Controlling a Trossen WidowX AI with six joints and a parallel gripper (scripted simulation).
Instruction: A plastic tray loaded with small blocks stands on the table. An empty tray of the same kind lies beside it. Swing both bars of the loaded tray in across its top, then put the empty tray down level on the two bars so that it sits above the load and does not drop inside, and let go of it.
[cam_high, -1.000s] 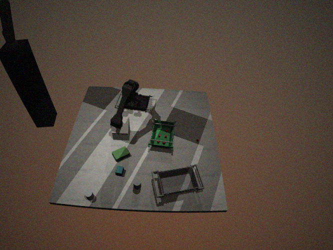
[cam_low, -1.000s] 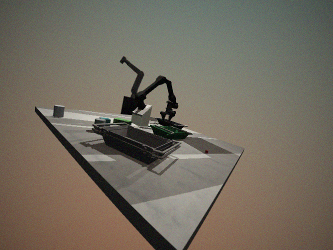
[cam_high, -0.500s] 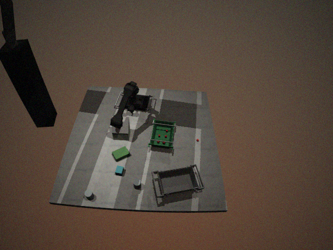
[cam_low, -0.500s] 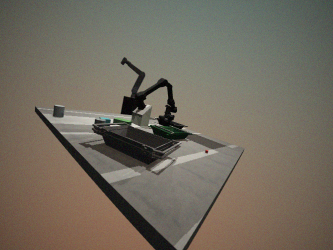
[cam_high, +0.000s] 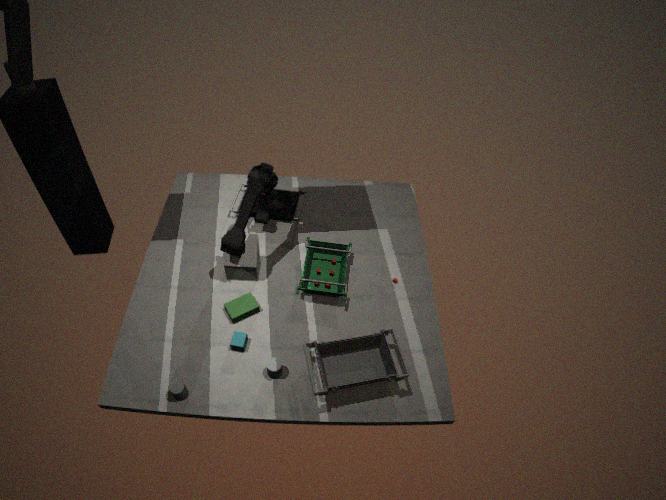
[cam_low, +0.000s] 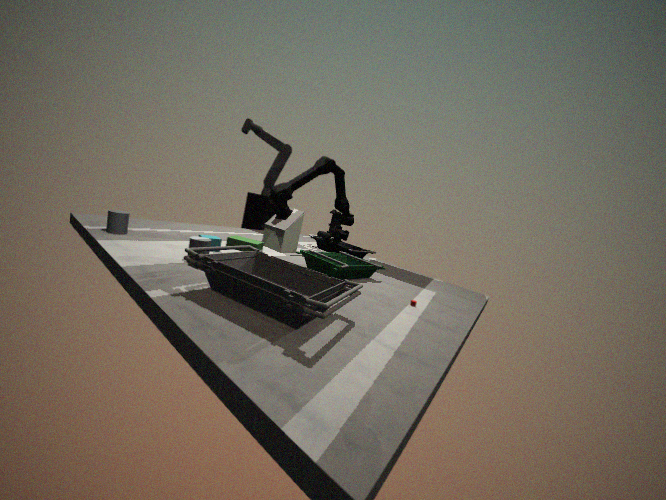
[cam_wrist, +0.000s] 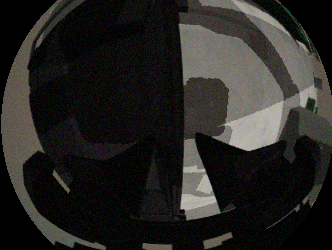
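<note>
Now: the dark tray 20 mm ahead of my gripper tip, 80 mm to the left of it and 30 mm above it. Round my gripper tip: teal cube (130 mm behind, 650 mm to the right, 10 mm above); green block (120 mm behind, 490 mm to the right, 10 mm above).
</note>
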